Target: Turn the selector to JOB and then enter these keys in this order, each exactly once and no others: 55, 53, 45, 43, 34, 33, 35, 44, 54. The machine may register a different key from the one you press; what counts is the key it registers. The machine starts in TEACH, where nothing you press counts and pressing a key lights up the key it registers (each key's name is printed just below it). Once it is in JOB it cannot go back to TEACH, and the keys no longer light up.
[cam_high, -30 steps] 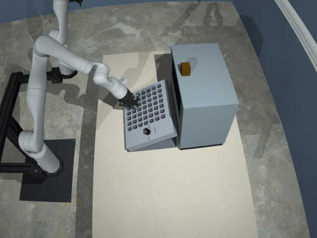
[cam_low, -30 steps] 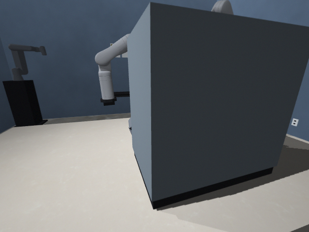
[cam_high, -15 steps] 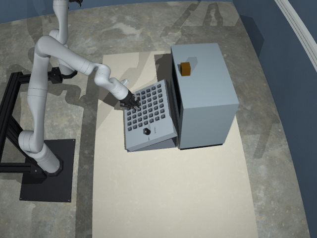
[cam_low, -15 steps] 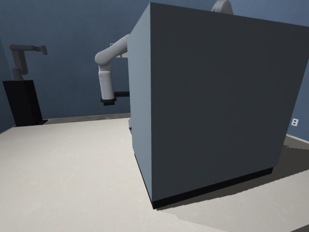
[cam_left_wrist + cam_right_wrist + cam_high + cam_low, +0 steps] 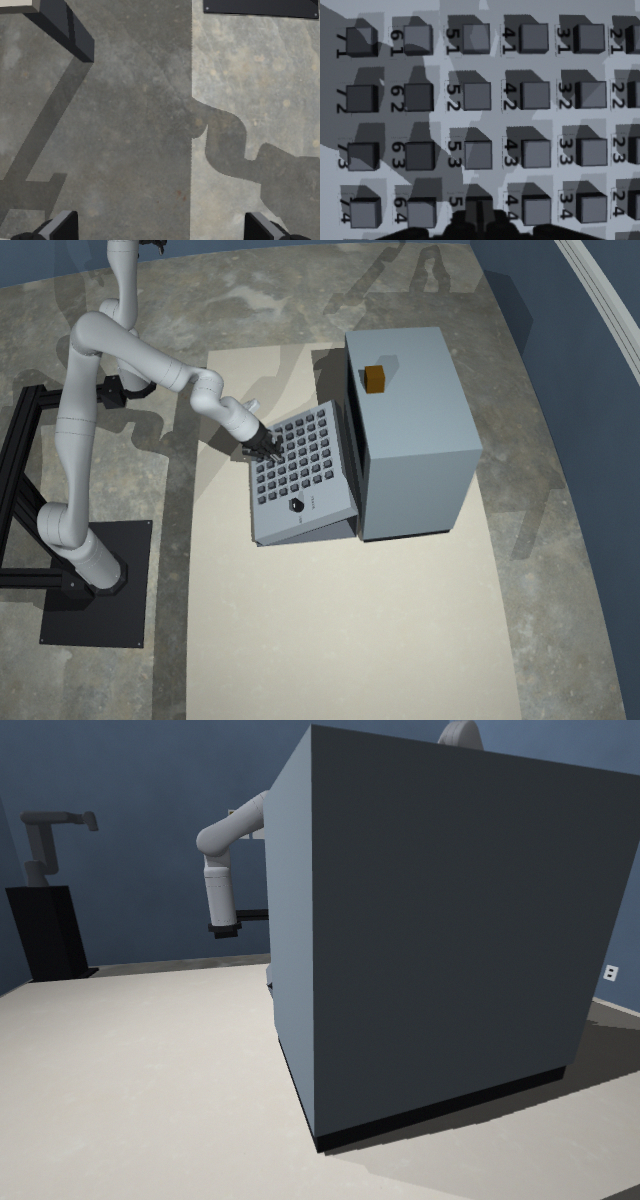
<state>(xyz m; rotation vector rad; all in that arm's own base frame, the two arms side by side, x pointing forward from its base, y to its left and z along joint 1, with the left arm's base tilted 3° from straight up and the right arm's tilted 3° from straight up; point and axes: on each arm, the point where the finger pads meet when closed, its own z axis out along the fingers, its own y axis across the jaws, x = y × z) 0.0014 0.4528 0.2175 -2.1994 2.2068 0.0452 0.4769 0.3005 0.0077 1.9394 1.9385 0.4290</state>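
Now: right hand 7 cm short of the sloped grey key panel, 5 cm above it and 4 cm to the left of it. Round my right hand: black selector knob 16 cm to the right, 5 cm ahead.
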